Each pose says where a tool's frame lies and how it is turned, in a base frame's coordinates. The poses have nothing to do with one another.
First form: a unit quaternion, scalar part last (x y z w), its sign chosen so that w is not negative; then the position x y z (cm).
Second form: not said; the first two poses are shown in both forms.
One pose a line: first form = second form
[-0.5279 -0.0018 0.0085 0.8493 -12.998 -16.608 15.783] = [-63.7 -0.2 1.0 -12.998 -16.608 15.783]
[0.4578 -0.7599 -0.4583 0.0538 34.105 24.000 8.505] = [79.7 -132.3 -79.8 34.105 24.000 8.505]
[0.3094 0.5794 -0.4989 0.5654 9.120 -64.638 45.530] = [41.7 78.1 -67.2 9.120 -64.638 45.530]
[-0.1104 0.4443 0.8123 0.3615 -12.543 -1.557 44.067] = [-16.3 65.6 119.9 -12.543 -1.557 44.067]
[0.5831 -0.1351 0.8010 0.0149 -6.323 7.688 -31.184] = [104.0 -24.1 142.8 -6.323 7.688 -31.184]
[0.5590 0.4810 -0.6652 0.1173 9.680 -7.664 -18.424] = [93.7 80.7 -111.5 9.680 -7.664 -18.424]
